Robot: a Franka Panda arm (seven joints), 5 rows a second.
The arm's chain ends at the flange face. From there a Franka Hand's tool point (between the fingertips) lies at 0.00 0.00 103.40 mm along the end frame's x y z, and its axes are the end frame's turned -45 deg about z.
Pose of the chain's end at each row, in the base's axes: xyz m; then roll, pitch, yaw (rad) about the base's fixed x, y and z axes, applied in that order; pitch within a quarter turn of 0, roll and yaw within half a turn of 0:
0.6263 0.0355 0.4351 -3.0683 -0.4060 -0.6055
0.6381 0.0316 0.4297 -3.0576 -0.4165 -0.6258
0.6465 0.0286 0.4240 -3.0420 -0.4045 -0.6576
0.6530 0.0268 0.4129 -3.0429 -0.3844 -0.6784
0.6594 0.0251 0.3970 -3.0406 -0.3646 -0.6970
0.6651 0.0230 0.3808 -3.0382 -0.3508 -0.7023
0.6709 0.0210 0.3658 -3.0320 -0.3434 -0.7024
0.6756 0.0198 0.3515 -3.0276 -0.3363 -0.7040
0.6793 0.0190 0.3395 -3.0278 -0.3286 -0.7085
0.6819 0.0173 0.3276 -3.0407 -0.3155 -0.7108
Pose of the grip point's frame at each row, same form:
0.6641 0.0185 0.3404 2.8939 -0.3330 0.2368
0.6770 0.0142 0.3355 2.8925 -0.3473 0.2213
0.6848 0.0120 0.3294 2.9121 -0.3500 0.1890
0.6894 0.0105 0.3175 2.9275 -0.3360 0.1627
0.6942 0.0095 0.3009 2.9446 -0.3244 0.1394
0.6990 0.0083 0.2842 2.9569 -0.3168 0.1310
0.7046 0.0073 0.2690 2.9668 -0.3161 0.1299
0.7091 0.0068 0.2545 2.9753 -0.3144 0.1272
0.7121 0.0063 0.2423 2.9811 -0.3091 0.1208
0.7129 0.0044 0.2298 2.9826 -0.2912 0.1140

